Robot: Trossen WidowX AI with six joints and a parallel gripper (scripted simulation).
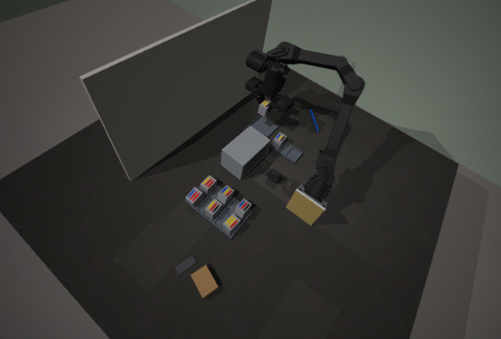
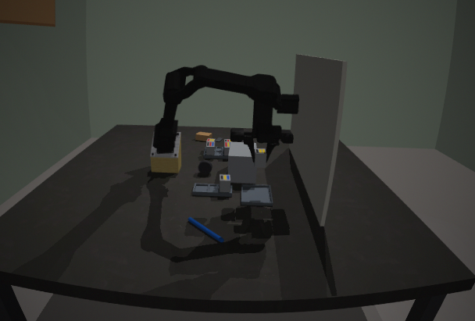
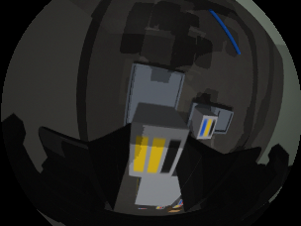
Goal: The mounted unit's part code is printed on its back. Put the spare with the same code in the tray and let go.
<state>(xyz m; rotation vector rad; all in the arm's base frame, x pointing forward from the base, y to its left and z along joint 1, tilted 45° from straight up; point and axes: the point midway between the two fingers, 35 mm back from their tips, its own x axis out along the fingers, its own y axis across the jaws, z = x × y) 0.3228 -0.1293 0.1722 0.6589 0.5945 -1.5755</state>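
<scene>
Now: gripper tip 11 cm above the dark tray. Also, from my gripper tip: grey spare 2 cm above; then grey wall panel 20 cm ahead, 15 cm to the left, 11 cm above; then grey mounted unit 3 cm behind, 19 cm to the left, 7 cm below.
</scene>
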